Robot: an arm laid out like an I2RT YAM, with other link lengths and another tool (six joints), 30 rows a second.
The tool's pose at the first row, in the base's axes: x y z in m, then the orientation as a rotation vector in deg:
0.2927, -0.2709, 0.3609, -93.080, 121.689, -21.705
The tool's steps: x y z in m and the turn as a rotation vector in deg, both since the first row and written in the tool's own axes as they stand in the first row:
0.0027, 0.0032, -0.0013, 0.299, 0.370, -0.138
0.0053, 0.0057, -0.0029, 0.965, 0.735, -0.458
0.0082, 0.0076, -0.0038, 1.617, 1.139, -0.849
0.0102, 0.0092, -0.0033, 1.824, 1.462, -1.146
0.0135, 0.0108, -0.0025, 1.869, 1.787, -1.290
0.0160, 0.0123, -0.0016, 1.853, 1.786, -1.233
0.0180, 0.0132, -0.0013, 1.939, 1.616, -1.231
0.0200, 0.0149, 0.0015, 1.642, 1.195, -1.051
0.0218, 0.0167, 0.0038, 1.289, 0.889, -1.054
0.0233, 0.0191, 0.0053, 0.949, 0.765, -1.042
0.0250, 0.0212, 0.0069, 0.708, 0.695, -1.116
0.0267, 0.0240, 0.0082, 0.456, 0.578, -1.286
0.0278, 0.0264, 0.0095, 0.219, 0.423, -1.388
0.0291, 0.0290, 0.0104, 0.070, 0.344, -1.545
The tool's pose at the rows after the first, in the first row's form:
0.2888, -0.2727, 0.3601, -93.120, 121.703, -22.378
0.2853, -0.2746, 0.3598, -93.156, 121.384, -23.471
0.2827, -0.2769, 0.3592, -93.280, 121.042, -24.605
0.2811, -0.2783, 0.3577, -93.537, 120.944, -25.195
0.2795, -0.2810, 0.3557, -93.715, 121.046, -25.579
0.2781, -0.2830, 0.3537, -93.660, 121.096, -25.544
0.2771, -0.2846, 0.3527, -93.587, 120.930, -25.475
0.2766, -0.2860, 0.3491, -93.498, 120.919, -24.745
0.2758, -0.2871, 0.3460, -93.660, 120.882, -24.120
0.2743, -0.2878, 0.3433, -93.821, 120.980, -23.666
0.2729, -0.2888, 0.3406, -94.030, 121.001, -23.387
0.2708, -0.2896, 0.3379, -94.345, 120.921, -23.084
0.2692, -0.2899, 0.3355, -94.569, 120.855, -22.740
0.2672, -0.2904, 0.3333, -94.817, 120.757, -22.570

